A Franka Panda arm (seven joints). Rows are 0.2 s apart.
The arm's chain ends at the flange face. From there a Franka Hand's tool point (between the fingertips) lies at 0.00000 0.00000 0.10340 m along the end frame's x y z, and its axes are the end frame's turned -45 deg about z.
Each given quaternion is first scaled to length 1.
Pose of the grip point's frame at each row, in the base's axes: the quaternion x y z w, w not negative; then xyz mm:
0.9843 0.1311 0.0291 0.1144 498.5 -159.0 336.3
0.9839 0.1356 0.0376 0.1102 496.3 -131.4 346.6
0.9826 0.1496 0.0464 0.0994 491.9 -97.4 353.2
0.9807 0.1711 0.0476 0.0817 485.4 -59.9 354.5
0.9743 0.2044 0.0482 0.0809 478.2 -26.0 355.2
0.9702 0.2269 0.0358 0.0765 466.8 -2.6 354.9
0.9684 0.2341 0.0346 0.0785 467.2 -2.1 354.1
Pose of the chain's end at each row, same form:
0.9596 -0.2556 0.0707 0.0946 489.5 -136.5 436.8
0.9609 -0.2512 0.0769 0.0874 485.6 -110.0 447.2
0.9651 -0.2378 0.0809 0.0741 479.4 -78.6 454.1
0.9715 -0.2172 0.0752 0.0573 472.9 -45.0 456.1
0.9784 -0.1840 0.0755 0.0563 465.1 -11.7 456.8
0.9832 -0.1617 0.0624 0.0570 456.0 11.1 456.8
0.9843 -0.1543 0.0620 0.0593 456.5 11.9 456.0

